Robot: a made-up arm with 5 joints.
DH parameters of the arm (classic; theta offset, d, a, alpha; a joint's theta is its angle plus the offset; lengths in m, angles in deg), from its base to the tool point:
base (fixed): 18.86 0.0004 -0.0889 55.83
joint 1: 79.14 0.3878 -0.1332 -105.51
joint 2: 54.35 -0.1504 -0.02 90
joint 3: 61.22 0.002 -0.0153 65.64
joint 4: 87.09 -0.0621 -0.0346 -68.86
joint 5: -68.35 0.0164 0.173 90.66
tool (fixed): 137.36 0.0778 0 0
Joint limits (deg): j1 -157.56..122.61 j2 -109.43..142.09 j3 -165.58..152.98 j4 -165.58..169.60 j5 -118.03..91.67
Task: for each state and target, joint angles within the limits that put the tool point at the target. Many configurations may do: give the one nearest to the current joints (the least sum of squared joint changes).
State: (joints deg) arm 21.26 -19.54 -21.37 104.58 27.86
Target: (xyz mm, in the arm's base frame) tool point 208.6 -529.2 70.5
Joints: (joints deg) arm -28.16 -22.50 -11.71 119.72 36.87
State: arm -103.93 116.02 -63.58 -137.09 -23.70
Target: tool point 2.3 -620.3 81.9
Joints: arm -95.23 87.76 -31.10 -91.93 -34.01
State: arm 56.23 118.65 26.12 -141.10 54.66
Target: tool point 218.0 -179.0 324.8
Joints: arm 95.77 86.85 36.73 -133.45 29.68
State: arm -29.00 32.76 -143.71 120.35 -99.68
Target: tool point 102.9 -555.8 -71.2
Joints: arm -61.29 33.13 -151.36 111.38 -91.12
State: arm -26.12 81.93 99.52 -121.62 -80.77
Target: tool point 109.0 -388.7 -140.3
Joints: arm -30.18 77.86 128.34 -112.19 -93.38
